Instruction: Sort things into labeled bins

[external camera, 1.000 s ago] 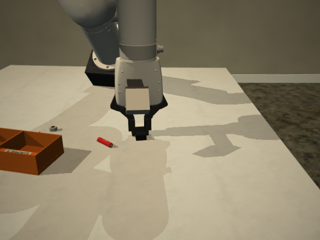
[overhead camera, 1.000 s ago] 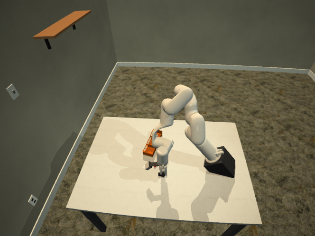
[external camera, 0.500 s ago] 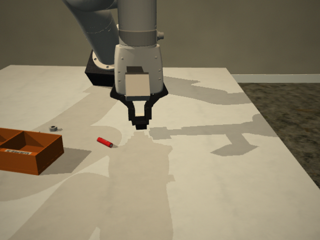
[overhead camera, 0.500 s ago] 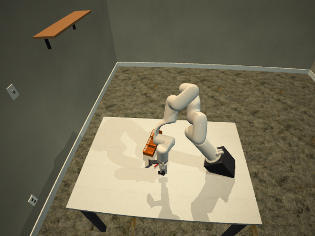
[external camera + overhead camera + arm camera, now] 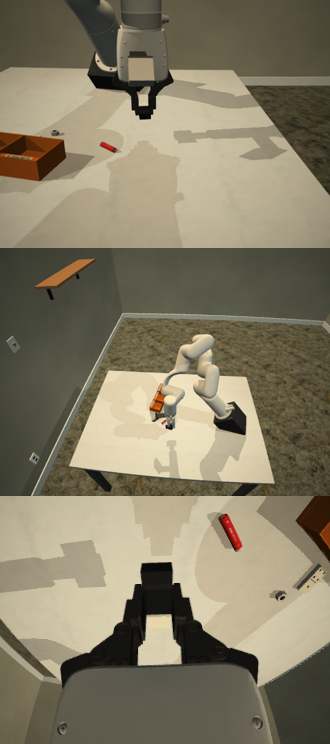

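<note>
Right now the grey ribbed block is 14 cm ahead of my hand, 33 cm to the right of it and 7 cm below it. Round my hand: black thing (1 cm behind, 2 cm below); grey nut (2 cm ahead, 20 cm to the right, 8 cm below); red battery (6 cm ahead, 6 cm to the right, 8 cm below).
</note>
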